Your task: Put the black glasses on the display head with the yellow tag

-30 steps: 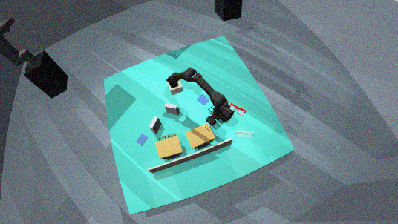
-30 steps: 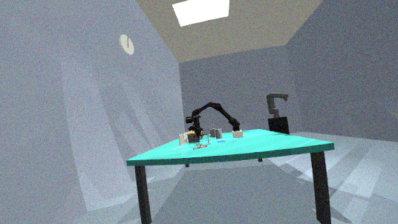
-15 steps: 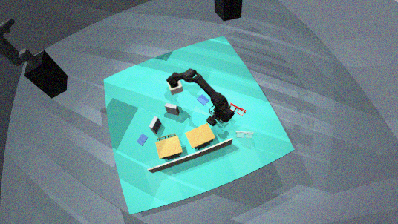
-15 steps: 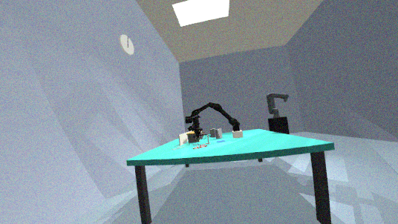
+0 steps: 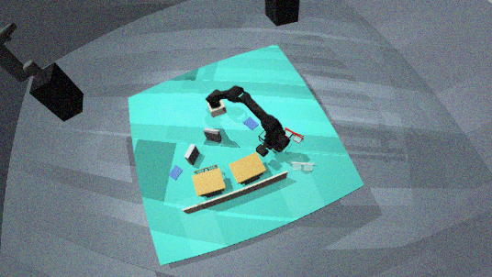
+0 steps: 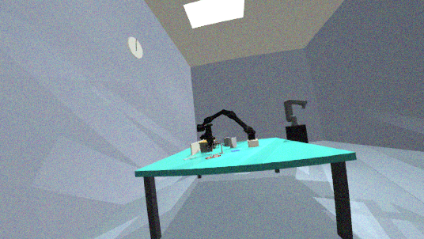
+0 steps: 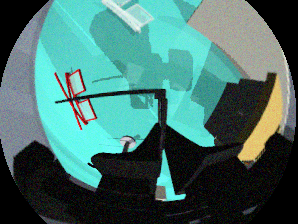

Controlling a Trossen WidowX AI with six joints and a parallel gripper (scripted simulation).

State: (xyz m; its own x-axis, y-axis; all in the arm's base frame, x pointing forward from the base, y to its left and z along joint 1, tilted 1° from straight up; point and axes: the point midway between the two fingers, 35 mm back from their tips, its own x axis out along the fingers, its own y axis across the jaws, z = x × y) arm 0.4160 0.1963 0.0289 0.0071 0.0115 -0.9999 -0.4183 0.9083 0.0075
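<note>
Right now my gripper tip is 7 cm past the black glasses, 6 cm to the right of it and 1 cm below it. From my gripper tip the other things lie so: long bar: 28 cm to the right, 18 cm ahead, 1 cm below; white peg: 11 cm behind, 4 cm below, 3 cm to the left.
</note>
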